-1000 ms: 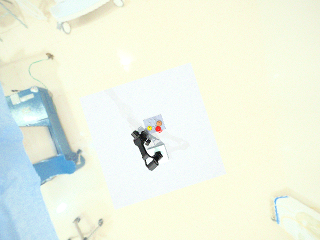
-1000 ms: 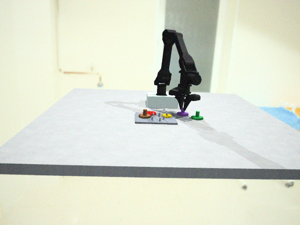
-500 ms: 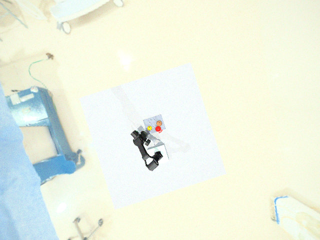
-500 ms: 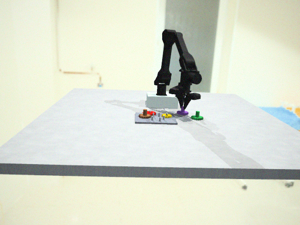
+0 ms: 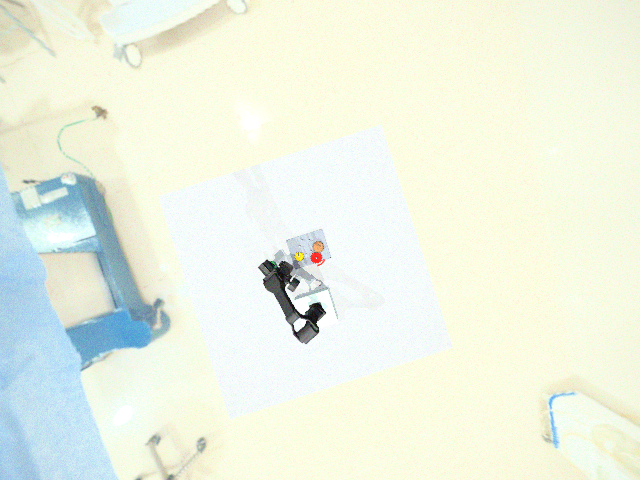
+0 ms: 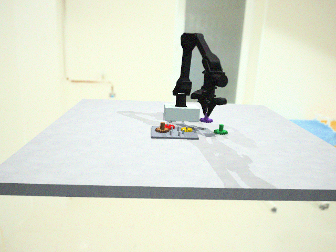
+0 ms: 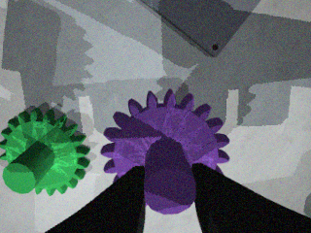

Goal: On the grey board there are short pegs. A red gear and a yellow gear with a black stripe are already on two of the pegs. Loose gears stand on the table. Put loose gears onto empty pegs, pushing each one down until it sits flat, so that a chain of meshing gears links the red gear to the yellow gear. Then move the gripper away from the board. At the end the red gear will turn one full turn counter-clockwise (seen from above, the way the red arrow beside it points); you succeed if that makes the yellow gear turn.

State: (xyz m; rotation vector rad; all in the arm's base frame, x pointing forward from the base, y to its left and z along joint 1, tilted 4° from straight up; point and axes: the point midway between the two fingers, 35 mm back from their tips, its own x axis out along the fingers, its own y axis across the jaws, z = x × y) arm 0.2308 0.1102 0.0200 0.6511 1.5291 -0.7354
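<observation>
My gripper tip is 16 cm to the left of the grey board, 9 cm short of it and 6 cm above it. From my gripper tip the other things lie so: purple gear (1 cm below); then green gear (7 cm to the left, 5 cm below, 5 cm ahead); then yellow gear (10 cm to the right, 6 cm ahead, 5 cm below).
</observation>
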